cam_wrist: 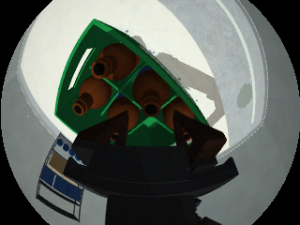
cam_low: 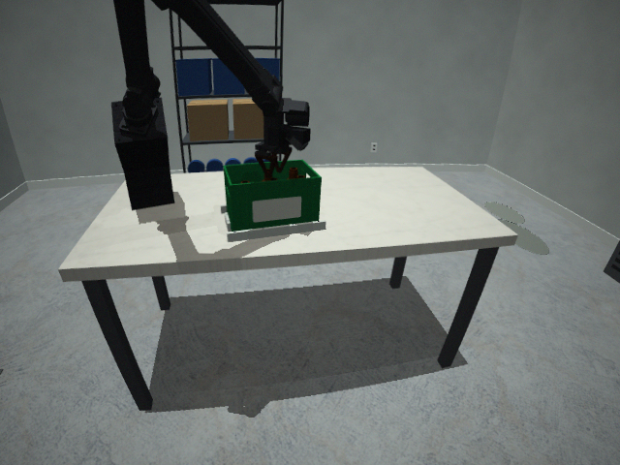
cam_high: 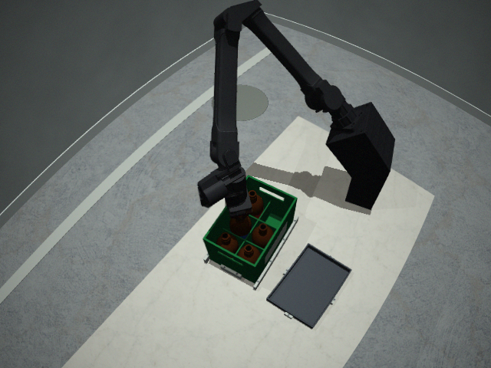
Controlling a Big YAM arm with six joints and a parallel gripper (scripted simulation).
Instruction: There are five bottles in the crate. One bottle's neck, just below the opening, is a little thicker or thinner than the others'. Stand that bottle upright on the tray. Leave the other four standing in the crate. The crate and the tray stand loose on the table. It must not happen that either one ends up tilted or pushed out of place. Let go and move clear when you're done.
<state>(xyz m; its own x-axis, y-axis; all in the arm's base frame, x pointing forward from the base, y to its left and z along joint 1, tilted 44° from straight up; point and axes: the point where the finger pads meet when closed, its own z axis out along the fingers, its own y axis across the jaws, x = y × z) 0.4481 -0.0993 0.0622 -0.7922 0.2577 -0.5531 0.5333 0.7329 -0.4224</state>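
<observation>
Now: the crate 100 mm below my hand, 40 mm to the left of it and 10 mm behind it. Also, from my hand: tray 310 mm to the left, 170 mm below, 10 mm behind.
</observation>
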